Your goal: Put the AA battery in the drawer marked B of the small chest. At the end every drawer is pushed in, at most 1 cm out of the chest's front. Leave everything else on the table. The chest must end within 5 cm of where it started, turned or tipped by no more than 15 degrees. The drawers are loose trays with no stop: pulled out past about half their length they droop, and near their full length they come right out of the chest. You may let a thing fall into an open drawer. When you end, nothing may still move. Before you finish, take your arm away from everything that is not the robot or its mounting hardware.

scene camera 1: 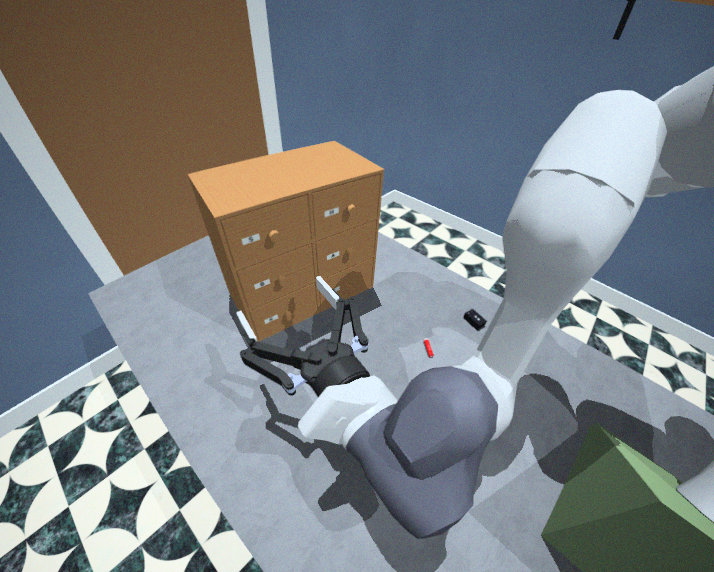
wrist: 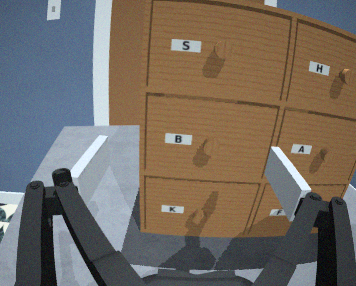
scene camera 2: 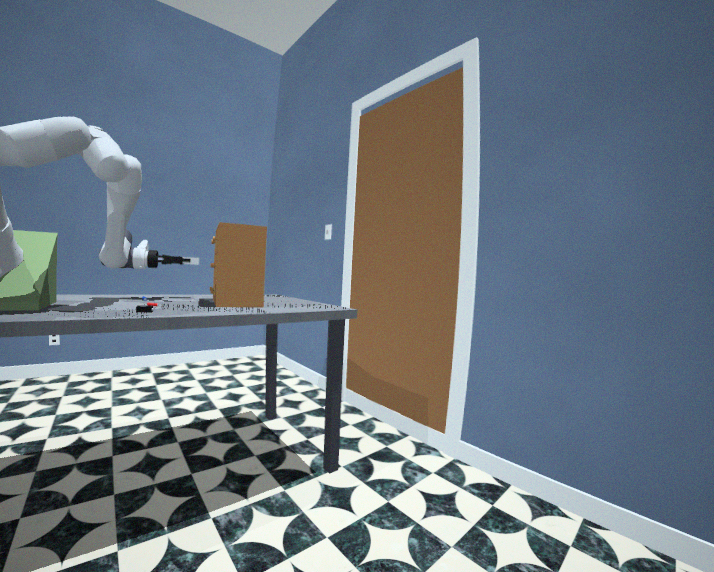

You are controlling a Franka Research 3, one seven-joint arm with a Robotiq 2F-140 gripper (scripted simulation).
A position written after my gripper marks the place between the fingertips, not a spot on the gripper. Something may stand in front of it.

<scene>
I see my gripper (scene camera 1: 281, 298).
My gripper is seen too in the wrist view (wrist: 189, 156).
</scene>
